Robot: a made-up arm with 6 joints.
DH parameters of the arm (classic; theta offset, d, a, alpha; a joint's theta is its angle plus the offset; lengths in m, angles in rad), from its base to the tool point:
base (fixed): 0 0.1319 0 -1.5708
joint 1: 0 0.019 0.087 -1.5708
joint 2: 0 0.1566 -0.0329 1.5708
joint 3: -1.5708 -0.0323 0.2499 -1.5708
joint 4: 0 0.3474 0.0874 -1.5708
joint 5: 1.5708 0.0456 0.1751 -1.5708
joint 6: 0.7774 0 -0.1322 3.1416
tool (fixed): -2.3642 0.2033 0 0
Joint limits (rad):
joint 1: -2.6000..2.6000
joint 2: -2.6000..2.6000
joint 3: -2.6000..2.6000
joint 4: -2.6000..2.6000
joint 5: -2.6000..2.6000
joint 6: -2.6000..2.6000
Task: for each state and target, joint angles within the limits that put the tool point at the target. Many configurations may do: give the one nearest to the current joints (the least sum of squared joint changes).
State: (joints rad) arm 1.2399 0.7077 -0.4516 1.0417 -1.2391 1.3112
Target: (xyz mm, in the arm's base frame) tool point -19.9 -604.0 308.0
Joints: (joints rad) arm 1.0832 1.2656 0.1349 1.0768 -1.4444 1.4684
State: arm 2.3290 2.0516 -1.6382 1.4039 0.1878 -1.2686
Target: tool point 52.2 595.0 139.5
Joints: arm 2.3195 1.8575 -1.8578 1.0946 -0.1700 -1.3501
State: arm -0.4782 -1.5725 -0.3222 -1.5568 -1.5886 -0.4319
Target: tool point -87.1 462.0 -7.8
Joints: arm -0.8326 -1.7010 0.0683 -2.1512 -0.9955 -0.7646
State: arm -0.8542 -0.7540 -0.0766 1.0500 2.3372 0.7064
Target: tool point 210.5 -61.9 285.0
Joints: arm -0.8282 -0.2529 -0.2086 0.5724 1.8627 0.5356
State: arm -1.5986 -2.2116 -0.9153 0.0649 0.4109 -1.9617
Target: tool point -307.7 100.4 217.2
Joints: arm -1.4714 -2.1463 -0.0602 0.2576 0.5553 -1.8298
